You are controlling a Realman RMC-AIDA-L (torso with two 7-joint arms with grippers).
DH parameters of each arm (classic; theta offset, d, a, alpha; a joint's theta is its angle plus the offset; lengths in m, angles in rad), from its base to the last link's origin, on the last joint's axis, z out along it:
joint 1: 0 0.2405 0 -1.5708
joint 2: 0 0 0 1.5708
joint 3: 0 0.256 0 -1.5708
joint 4: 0 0 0 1.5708
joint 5: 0 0.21 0 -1.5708
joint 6: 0 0 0 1.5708
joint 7: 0 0.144 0 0
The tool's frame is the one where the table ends.
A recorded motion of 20 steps. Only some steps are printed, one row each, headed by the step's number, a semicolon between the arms.
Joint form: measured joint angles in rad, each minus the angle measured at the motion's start. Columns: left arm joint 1, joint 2, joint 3, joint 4, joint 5, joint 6, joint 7; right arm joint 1, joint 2, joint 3, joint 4, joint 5, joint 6, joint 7.
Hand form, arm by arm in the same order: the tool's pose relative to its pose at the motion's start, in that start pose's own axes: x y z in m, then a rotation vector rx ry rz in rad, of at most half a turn. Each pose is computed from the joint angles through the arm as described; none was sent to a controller.
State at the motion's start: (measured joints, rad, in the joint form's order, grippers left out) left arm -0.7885 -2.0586 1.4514 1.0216 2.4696 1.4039 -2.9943; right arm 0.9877 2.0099 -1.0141 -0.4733 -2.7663 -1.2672 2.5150
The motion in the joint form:
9: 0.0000 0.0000 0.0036 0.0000 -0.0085 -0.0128 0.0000; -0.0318 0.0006 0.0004 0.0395 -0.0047 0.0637 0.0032
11: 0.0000 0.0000 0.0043 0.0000 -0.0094 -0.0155 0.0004; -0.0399 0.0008 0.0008 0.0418 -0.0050 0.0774 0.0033
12: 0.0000 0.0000 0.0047 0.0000 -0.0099 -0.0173 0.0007; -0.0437 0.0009 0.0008 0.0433 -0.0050 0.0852 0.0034
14: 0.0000 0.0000 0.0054 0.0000 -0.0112 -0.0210 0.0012; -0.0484 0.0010 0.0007 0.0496 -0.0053 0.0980 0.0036
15: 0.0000 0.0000 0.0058 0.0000 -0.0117 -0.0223 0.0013; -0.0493 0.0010 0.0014 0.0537 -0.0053 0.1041 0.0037
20: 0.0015 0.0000 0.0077 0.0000 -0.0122 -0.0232 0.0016; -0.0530 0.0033 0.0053 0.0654 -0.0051 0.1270 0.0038
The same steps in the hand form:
9: 0.0017 0.0013 0.0004 -0.0053 0.0118 0.0012; 0.0144 -0.0093 0.0132 0.0164 -0.0016 0.0427
11: 0.0020 0.0014 0.0005 -0.0055 0.0142 0.0020; 0.0168 -0.0116 0.0151 0.0219 -0.0069 0.0506
12: 0.0023 0.0015 0.0005 -0.0056 0.0158 0.0025; 0.0178 -0.0128 0.0161 0.0251 -0.0100 0.0544
14: 0.0028 0.0016 0.0006 -0.0061 0.0192 0.0033; 0.0198 -0.0143 0.0180 0.0293 -0.0126 0.0605
15: 0.0029 0.0017 0.0006 -0.0063 0.0203 0.0036; 0.0203 -0.0148 0.0189 0.0307 -0.0140 0.0632
20: 0.0025 0.0016 0.0010 -0.0061 0.0196 0.0038; 0.0218 -0.0158 0.0222 0.0347 -0.0223 0.0723

